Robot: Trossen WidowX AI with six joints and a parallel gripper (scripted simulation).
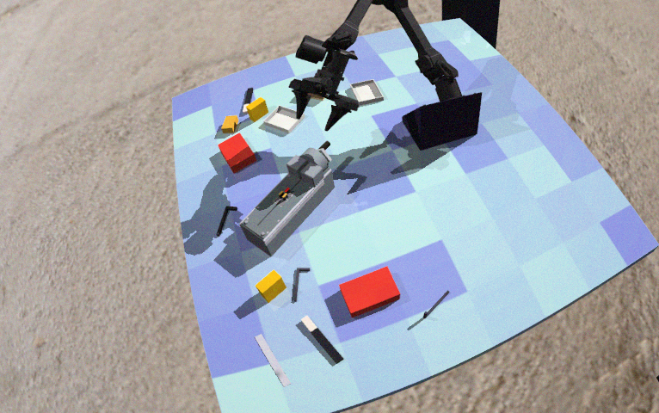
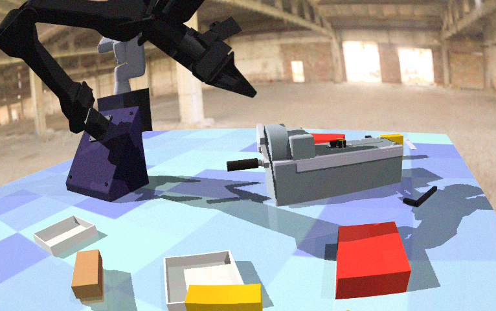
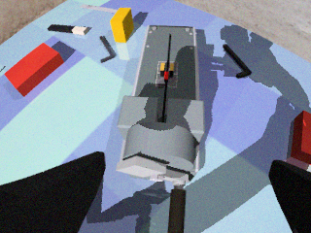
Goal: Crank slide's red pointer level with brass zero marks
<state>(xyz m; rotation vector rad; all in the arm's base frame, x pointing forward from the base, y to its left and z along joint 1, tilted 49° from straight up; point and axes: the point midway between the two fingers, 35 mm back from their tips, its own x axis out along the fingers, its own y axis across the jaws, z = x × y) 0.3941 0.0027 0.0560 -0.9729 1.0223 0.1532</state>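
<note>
Right now the dark crank handle is 11 cm below my gripper tip, 2 cm behind it and 1 cm to the right of it. Also, from my gripper tip: red pointer: 11 cm ahead, 10 cm below, 9 cm to the left; then tan block: 33 cm to the right, 17 cm below, 9 cm behind.
</note>
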